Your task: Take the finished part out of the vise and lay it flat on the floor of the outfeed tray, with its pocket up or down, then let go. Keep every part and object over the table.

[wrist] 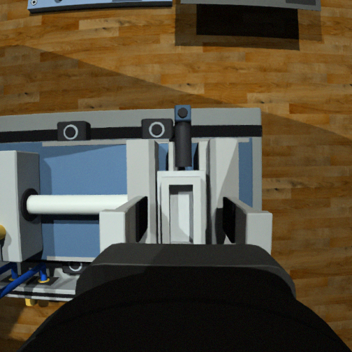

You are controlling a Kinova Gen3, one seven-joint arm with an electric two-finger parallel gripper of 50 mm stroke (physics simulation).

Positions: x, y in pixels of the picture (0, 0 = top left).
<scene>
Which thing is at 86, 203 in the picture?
A rod.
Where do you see a jaw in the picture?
142, 156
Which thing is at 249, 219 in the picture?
My gripper.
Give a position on a jaw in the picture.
222, 152
</scene>
